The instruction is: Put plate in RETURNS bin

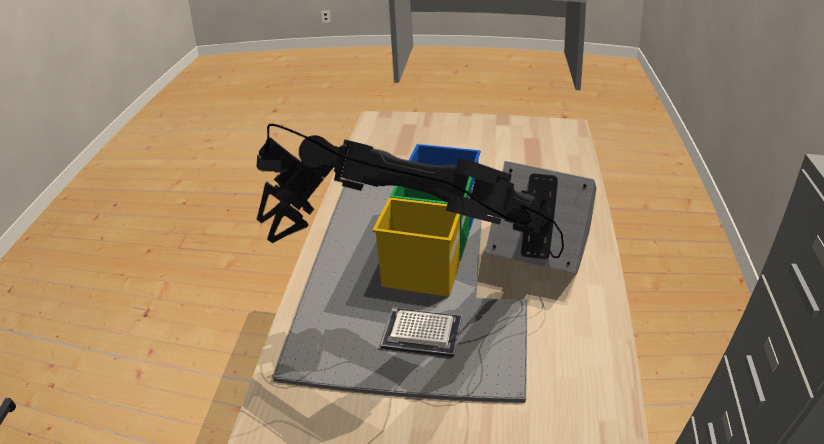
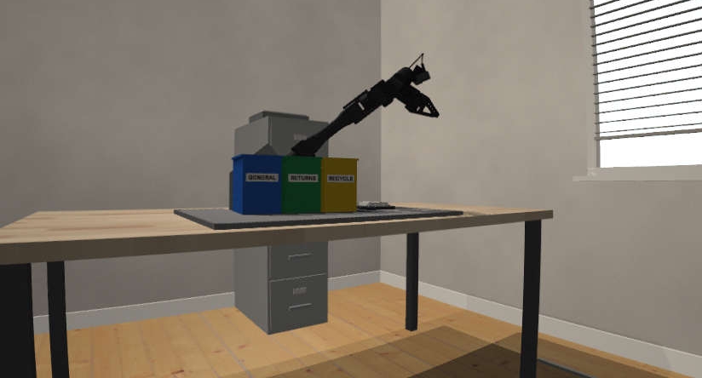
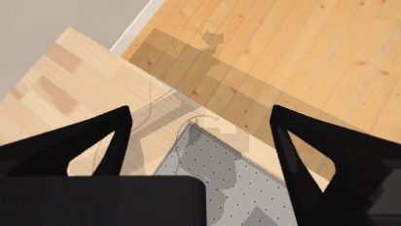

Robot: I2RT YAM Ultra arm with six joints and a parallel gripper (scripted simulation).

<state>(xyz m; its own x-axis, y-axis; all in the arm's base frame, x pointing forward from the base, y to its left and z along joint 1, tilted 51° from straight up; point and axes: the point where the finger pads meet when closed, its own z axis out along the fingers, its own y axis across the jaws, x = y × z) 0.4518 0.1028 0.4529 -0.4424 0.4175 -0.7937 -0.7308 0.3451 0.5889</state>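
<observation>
Now: hand 270 mm past the white 96-well plate, 120 mm to the left of it and 310 mm above it. From my hand the other things lie so: dark plate nest: 270 mm behind, 120 mm to the right, 320 mm below; then green returns bin: 190 mm behind, 430 mm to the right, 240 mm below; then yellow recycle bin: 200 mm behind, 300 mm to the right, 240 mm below.
</observation>
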